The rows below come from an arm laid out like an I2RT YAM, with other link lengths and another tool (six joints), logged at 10 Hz.
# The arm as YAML. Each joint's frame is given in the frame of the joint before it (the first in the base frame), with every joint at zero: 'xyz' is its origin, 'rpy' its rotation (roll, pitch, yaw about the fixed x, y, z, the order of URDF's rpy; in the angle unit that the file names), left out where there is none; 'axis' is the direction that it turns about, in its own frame. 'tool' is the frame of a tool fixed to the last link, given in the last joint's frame.
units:
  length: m
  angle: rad
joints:
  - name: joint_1
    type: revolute
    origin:
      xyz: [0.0, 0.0, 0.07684]
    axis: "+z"
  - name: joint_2
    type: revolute
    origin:
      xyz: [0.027, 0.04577, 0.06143]
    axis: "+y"
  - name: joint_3
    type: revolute
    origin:
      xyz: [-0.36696, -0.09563, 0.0]
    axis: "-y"
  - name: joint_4
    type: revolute
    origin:
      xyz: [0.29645, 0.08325, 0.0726]
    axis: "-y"
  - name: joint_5
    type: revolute
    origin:
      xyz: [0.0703, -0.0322, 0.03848]
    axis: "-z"
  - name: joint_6
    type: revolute
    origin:
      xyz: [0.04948, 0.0, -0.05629]
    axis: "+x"
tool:
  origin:
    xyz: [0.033, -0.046, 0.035]
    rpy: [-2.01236, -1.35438, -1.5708]
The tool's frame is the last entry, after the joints.
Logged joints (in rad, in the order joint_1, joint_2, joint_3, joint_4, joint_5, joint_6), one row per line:
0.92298 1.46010 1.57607 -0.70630 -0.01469 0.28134
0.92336 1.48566 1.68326 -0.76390 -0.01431 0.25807
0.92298 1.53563 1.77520 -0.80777 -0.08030 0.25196
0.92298 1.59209 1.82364 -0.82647 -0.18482 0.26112
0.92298 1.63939 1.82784 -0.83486 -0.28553 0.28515
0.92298 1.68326 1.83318 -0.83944 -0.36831 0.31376
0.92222 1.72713 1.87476 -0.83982 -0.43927 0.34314
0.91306 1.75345 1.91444 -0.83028 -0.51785 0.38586
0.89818 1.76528 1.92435 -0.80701 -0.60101 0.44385
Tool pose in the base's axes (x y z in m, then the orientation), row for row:
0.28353 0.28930 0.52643 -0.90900 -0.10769 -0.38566 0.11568
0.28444 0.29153 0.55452 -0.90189 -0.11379 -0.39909 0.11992
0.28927 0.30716 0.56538 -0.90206 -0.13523 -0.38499 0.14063
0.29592 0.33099 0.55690 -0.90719 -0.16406 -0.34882 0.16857
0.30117 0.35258 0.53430 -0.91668 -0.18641 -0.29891 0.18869
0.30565 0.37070 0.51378 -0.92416 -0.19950 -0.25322 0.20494
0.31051 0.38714 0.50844 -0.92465 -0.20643 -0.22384 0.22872
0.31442 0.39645 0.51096 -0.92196 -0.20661 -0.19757 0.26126
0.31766 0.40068 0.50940 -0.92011 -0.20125 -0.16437 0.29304
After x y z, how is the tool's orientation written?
As a quaternion, x y z w.
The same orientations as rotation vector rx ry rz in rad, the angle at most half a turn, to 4 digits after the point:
-2.6628 -0.3155 -1.1297
-2.6356 -0.3325 -1.1662
-2.6052 -0.3906 -1.1119
-2.5796 -0.4665 -0.9919
-2.5781 -0.5243 -0.8407
-2.5765 -0.5562 -0.7060
-2.5456 -0.5683 -0.6162
-2.4957 -0.5593 -0.5348
-2.4509 -0.5361 -0.4378

